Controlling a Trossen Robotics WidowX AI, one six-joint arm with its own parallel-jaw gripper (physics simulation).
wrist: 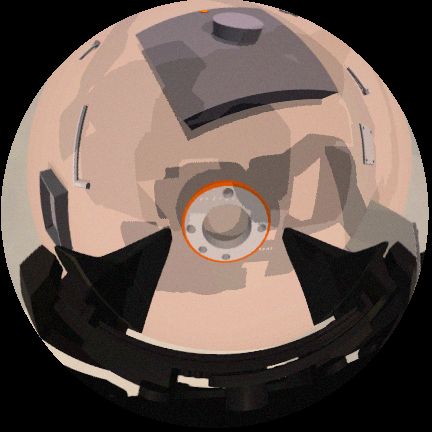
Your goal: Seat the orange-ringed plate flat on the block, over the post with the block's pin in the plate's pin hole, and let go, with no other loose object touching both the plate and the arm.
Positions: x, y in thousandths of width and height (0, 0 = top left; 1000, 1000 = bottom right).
Labels:
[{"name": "gripper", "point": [529, 543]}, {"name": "dark tray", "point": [124, 453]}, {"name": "dark grey block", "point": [480, 179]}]

